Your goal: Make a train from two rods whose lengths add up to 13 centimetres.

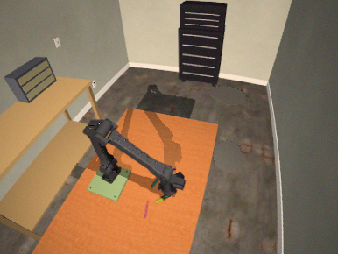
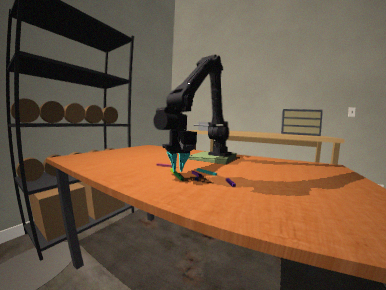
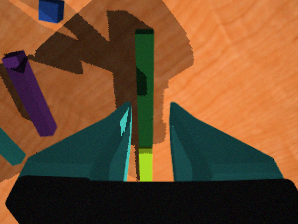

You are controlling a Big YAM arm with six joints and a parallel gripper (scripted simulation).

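Now: the green rod 20 mm below my hand. Also, from my hand: tiny blue rod: 20 mm behind, 70 mm to the left, 20 mm below; then turquoise rod: 120 mm behind, 50 mm to the left, 20 mm below; then lime rod: 30 mm behind, 60 mm to the right, 20 mm below.
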